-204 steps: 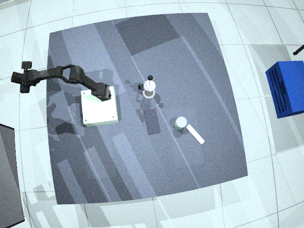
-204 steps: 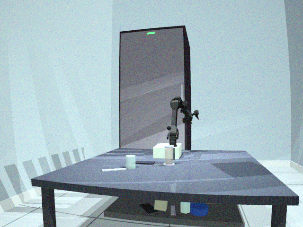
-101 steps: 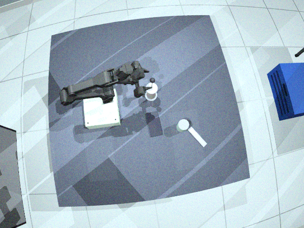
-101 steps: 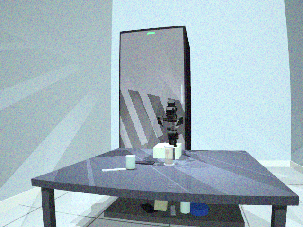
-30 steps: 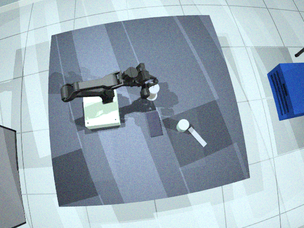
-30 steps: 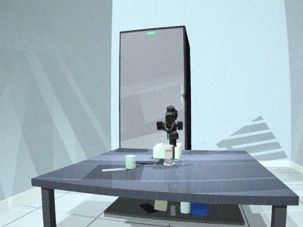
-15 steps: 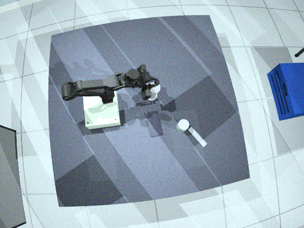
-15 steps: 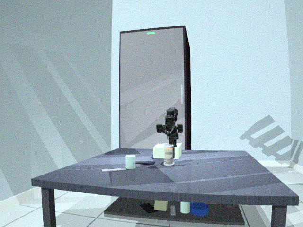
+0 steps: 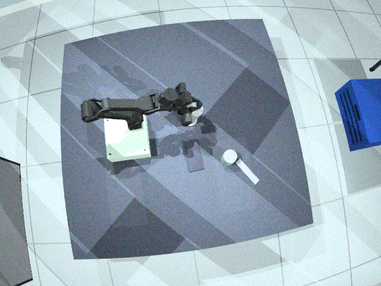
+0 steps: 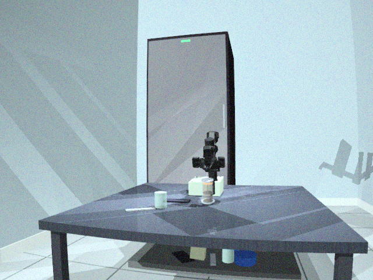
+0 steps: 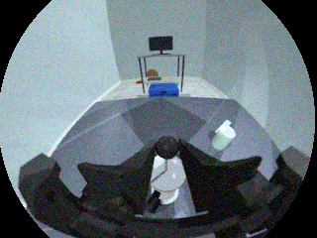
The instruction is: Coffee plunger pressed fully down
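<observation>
Now: gripper tip 90 mm above the coffee press, 40 mm past it and 10 mm to the right of it.
</observation>
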